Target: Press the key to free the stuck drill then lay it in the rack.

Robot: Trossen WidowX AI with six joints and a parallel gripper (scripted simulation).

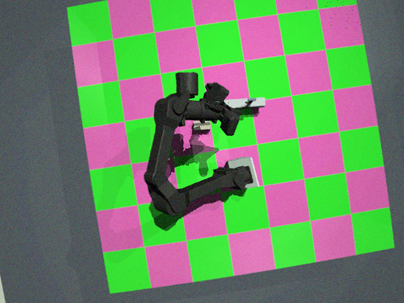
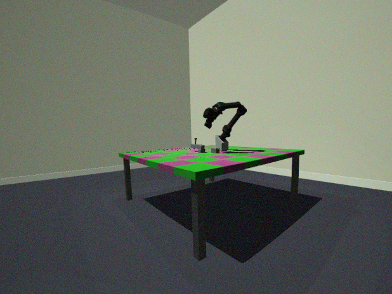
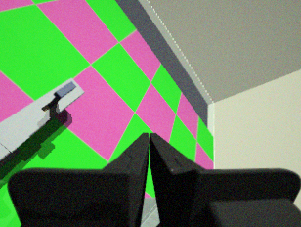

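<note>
My gripper tip is 16 cm above the small dark pin, 8 cm to the left of it and 5 cm short of it. Also, from my gripper tip: drill (20 cm below, 6 cm ahead, 3 cm to the right); then grey holder block (21 cm below, 6 cm ahead, 5 cm to the right); then rack (24 cm below, 13 cm to the left, 2 cm ahead).
</note>
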